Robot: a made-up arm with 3 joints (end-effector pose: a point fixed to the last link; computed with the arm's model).
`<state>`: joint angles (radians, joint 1 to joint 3).
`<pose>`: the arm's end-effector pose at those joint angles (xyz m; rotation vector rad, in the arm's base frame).
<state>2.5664 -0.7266 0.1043</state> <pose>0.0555 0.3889 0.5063 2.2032 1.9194 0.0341</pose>
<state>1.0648 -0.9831 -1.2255</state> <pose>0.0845 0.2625 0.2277 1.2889 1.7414 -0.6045</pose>
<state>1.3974 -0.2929 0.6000</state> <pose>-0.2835 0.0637 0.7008 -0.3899 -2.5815 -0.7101</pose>
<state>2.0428 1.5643 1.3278</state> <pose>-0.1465 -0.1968 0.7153 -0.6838 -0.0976 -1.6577</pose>
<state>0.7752 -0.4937 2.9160</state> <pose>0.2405 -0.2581 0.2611 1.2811 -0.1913 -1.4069</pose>
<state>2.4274 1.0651 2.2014</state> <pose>-0.4433 0.0869 0.5746 -0.4399 0.0993 -2.8747</pose>
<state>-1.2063 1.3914 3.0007</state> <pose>0.5890 0.0590 0.5632 -0.7706 -0.2383 0.1432</pose>
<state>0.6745 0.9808 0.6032</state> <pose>0.0583 -0.0181 0.8721 0.0436 -1.3511 0.0604</pose>
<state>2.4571 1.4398 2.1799</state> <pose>-0.4396 0.0860 0.6178 -0.5269 0.6039 -2.7423</pose>
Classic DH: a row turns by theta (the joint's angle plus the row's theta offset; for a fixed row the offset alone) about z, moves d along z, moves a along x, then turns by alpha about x. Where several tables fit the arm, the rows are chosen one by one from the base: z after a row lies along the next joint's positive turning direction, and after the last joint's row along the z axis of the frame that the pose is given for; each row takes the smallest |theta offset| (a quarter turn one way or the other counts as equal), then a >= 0, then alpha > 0; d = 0 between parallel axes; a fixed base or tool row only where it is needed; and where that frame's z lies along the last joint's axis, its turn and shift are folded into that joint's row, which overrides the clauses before.
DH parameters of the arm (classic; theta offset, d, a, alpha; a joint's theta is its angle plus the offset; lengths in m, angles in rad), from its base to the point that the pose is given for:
base (fixed): 1.142 0 0.077 3.1416
joint 1: -0.0181 -0.5967 -0.0456 1.6224
joint 2: 1.463 -0.0658 0.1376 1.2337
joint 3: -1.3328 -0.3098 -0.2894 -2.1518
tool (fixed): 2.3444 -0.2205 0 0

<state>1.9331 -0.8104 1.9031</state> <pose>-0.3293 -0.1623 0.5192 0.4042 -2.4201 -1.8001</pose>
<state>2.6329 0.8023 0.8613</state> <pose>-0.1440 0.0966 0.8519 -1.2801 -0.9833 -1.8142</pose>
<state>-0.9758 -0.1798 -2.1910</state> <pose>0.1222 0.0067 0.0820 -0.3634 1.3447 -0.0844</pose>
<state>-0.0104 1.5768 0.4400</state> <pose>0.1121 0.1655 0.8275 0.2311 -0.8933 1.0150</pose>
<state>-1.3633 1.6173 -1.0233</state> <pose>0.1554 -0.2306 0.8814 -1.6045 0.2163 -1.9145</pose>
